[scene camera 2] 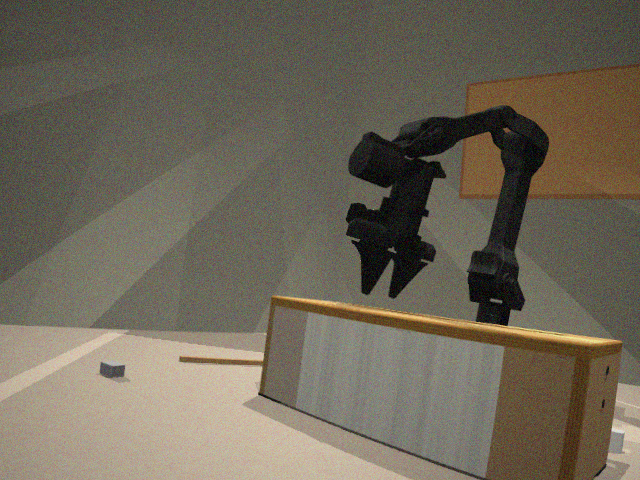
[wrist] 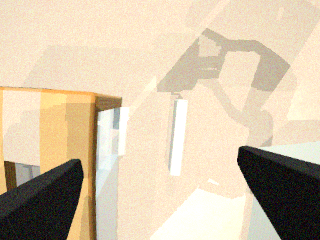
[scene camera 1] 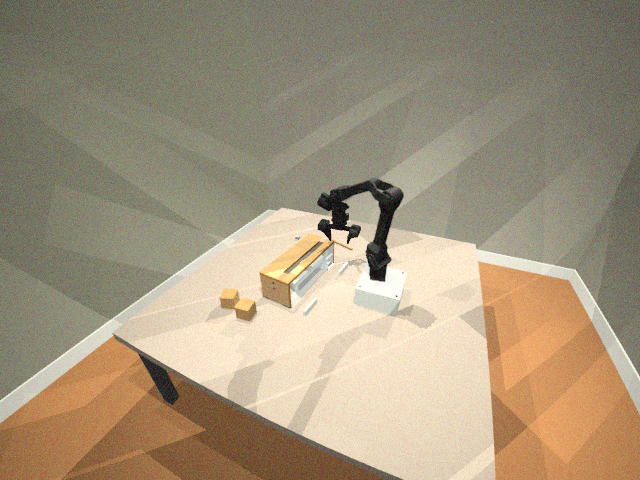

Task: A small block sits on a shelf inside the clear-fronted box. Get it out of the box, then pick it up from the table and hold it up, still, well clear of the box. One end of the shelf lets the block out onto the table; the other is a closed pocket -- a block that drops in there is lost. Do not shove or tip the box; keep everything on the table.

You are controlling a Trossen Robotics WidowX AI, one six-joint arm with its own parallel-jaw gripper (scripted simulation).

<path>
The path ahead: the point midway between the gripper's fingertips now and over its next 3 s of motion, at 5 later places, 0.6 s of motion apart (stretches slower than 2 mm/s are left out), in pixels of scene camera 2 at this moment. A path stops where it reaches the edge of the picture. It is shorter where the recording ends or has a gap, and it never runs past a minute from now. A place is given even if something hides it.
My gripper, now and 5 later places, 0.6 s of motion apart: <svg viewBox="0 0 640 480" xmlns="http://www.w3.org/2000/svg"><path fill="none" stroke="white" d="M378 296L435 295L433 310L433 332L435 348L455 352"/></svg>
</path>
